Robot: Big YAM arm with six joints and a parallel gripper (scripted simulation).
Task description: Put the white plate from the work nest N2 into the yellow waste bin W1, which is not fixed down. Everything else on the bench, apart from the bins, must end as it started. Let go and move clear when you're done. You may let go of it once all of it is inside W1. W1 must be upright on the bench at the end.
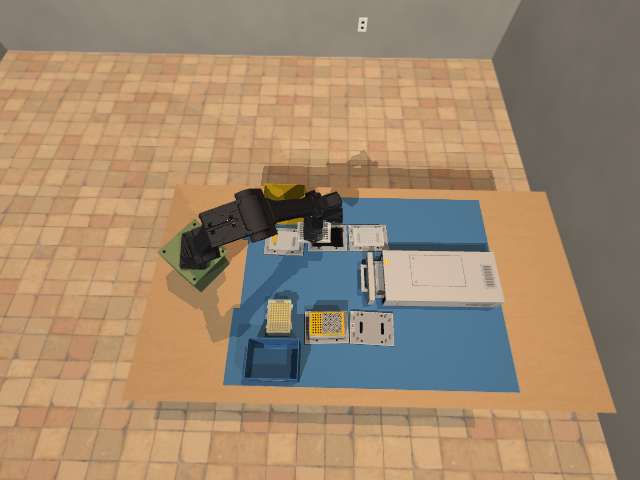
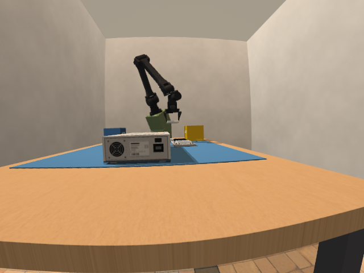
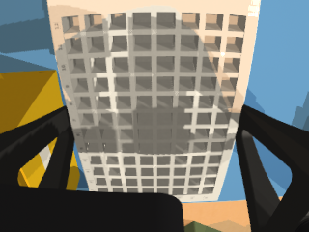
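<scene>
My gripper is now 110 mm past the yellow waste bin, 190 mm to the right of it and 110 mm above it. Round my hand: black plate 60 mm ahead, 40 mm to the left, 130 mm below; then white plate right at my hand; then instrument box 390 mm ahead, 200 mm to the right, 110 mm below.
</scene>
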